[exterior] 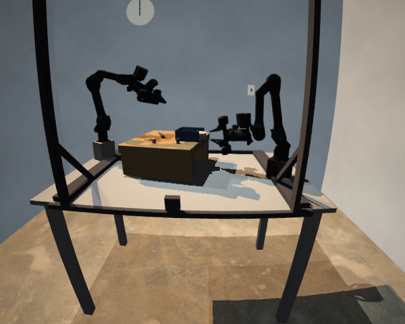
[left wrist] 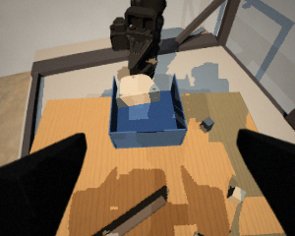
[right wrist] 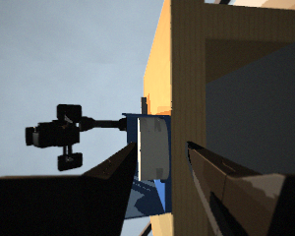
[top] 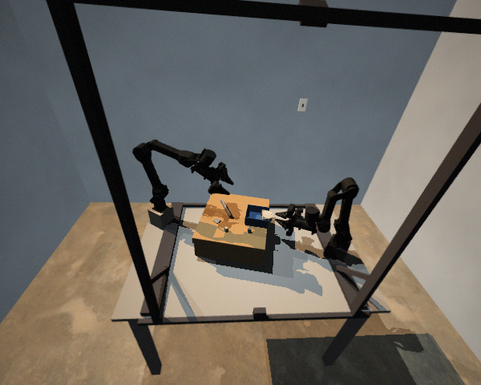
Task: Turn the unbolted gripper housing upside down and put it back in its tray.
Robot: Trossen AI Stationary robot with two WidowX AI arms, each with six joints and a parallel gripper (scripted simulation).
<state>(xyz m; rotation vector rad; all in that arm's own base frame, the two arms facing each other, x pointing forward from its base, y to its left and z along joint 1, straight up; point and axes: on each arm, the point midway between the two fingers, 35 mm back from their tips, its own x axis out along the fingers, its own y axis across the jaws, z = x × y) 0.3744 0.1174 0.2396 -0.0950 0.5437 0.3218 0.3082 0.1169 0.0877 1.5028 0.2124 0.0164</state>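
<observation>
Right now the white gripper housing is 8 cm to the left of my right hand. Also, from my right hand: grey rod 2 cm ahead, 31 cm to the left, 2 cm below; then wooden block 2 cm behind, 25 cm to the left, 8 cm below; then gripper housing half 8 cm to the left, 1 cm below.
</observation>
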